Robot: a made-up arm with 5 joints. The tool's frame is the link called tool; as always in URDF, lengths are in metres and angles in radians. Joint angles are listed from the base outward.
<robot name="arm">
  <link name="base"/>
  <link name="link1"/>
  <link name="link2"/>
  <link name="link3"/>
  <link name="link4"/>
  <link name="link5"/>
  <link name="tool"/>
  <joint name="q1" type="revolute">
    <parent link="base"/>
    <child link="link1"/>
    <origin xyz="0 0 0.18"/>
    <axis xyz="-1 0 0"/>
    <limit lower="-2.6" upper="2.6"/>
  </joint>
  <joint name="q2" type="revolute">
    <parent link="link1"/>
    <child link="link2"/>
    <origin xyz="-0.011 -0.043 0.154"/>
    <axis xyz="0 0 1"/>
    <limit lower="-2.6" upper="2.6"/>
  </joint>
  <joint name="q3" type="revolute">
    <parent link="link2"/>
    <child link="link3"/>
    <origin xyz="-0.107 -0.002 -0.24"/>
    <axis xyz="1 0 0"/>
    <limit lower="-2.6" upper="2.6"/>
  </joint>
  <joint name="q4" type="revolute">
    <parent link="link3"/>
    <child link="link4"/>
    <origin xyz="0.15 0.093 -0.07"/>
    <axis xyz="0 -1 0"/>
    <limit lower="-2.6" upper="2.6"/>
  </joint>
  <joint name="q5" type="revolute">
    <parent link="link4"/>
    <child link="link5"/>
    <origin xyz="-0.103 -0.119 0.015"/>
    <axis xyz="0 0 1"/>
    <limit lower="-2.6" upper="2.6"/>
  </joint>
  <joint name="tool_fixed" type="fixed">
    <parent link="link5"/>
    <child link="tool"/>
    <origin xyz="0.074 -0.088 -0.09"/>
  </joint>
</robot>
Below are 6 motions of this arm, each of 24 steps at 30 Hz.
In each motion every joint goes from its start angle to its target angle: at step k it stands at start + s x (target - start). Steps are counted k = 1, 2, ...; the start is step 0. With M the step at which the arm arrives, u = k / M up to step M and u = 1 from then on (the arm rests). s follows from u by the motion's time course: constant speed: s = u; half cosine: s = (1 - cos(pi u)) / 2; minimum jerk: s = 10 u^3 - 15 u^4 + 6 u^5.
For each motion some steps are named. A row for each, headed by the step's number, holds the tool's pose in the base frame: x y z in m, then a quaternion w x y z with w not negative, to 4 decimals.
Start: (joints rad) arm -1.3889 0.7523 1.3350 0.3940 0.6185
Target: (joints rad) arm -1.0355 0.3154 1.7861 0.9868 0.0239
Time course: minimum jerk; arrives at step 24
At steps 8, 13, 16, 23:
8: -0.0189 0.1930 0.2362 0.1612 0.9424 -0.2682 0.1182
13: 0.0030 0.2035 0.2203 0.1949 0.9651 -0.1493 -0.0914
16: 0.0150 0.2077 0.2126 0.1914 0.9539 -0.0878 -0.2139
23: 0.0278 0.2101 0.2069 0.1699 0.9277 -0.0351 -0.3307

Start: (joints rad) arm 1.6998 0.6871 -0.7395 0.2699 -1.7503
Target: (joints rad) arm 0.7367 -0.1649 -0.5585 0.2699 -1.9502
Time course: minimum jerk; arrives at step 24
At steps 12, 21, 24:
12: -0.0975 -0.2742 0.3476 0.5392 -0.4306 -0.6433 -0.3317
21: -0.1750 -0.2829 0.1420 0.4457 -0.2512 -0.5710 -0.6421
24: -0.1768 -0.2806 0.1352 0.4410 -0.2459 -0.5664 -0.6513

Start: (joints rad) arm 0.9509 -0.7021 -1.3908 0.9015 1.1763
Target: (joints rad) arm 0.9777 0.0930 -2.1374 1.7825 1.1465
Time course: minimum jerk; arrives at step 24
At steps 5, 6, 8, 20, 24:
5: 0.0100 -0.2008 0.2754 0.2133 -0.8212 0.4364 0.2995
6: 0.0166 -0.1971 0.2765 0.1850 -0.8204 0.4354 0.3212
8: 0.0345 -0.1863 0.2774 0.1071 -0.8125 0.4298 0.3790
20: 0.1072 -0.1002 0.2116 0.4227 0.5371 -0.3092 -0.6612
24: 0.1073 -0.0969 0.2069 0.4443 0.5162 -0.3019 -0.6670

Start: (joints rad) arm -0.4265 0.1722 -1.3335 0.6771 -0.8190
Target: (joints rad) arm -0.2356 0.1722 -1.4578 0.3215 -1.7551
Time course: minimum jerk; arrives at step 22
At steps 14, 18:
14: -0.0683 -0.2698 0.0874 0.7003 -0.2127 -0.5250 -0.4344
18: -0.0933 -0.2644 0.0890 0.6366 -0.2071 -0.5461 -0.5036

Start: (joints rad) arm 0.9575 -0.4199 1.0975 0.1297 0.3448
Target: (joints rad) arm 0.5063 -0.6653 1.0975 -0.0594 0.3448
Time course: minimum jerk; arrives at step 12
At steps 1, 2, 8, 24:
1: 0.0700 -0.1747 0.0345 0.9670 0.0201 -0.2483 0.0542
2: 0.0701 -0.1729 0.0324 0.9668 0.0268 -0.2490 0.0507
8: 0.0711 -0.1218 -0.0113 0.9463 0.1953 -0.2550 -0.0354
24: 0.0712 -0.1054 -0.0206 0.9348 0.2422 -0.2530 -0.0593

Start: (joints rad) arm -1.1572 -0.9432 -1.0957 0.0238 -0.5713
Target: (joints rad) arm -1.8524 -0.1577 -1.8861 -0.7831 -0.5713
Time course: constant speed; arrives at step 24
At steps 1, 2, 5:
1: -0.1910 -0.0272 0.0567 0.8098 -0.0891 0.3981 -0.4218
2: -0.1860 -0.0308 0.0578 0.8153 -0.0900 0.4048 -0.4041
5: -0.1698 -0.0401 0.0613 0.8297 -0.0952 0.4201 -0.3550

